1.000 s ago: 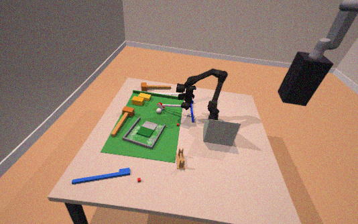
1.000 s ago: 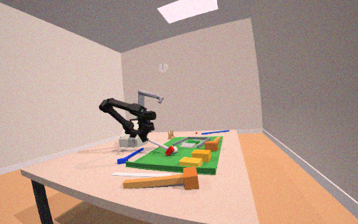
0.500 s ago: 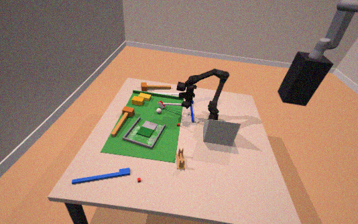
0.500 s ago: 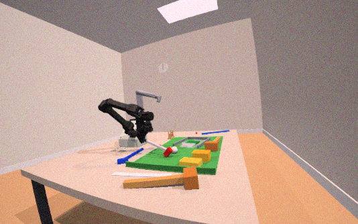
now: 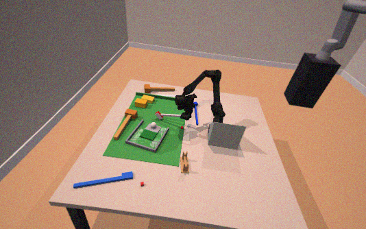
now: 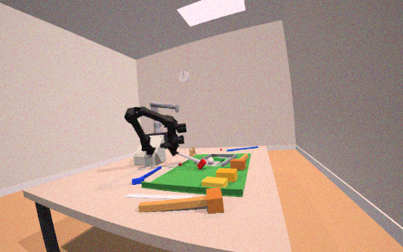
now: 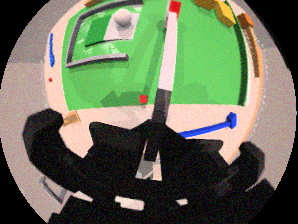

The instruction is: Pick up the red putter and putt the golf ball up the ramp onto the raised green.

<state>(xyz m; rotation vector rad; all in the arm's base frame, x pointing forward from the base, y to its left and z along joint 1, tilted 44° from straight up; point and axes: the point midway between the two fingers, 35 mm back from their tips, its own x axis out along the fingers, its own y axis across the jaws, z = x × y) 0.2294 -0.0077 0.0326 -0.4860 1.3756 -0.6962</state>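
Right now my gripper tip is 12 cm short of the red putter and 2 cm to the left of it. Round my gripper tip: white golf ball 24 cm ahead, 6 cm to the left, 5 cm below; then wooden stand 36 cm to the left, 4 cm below, 4 cm behind.
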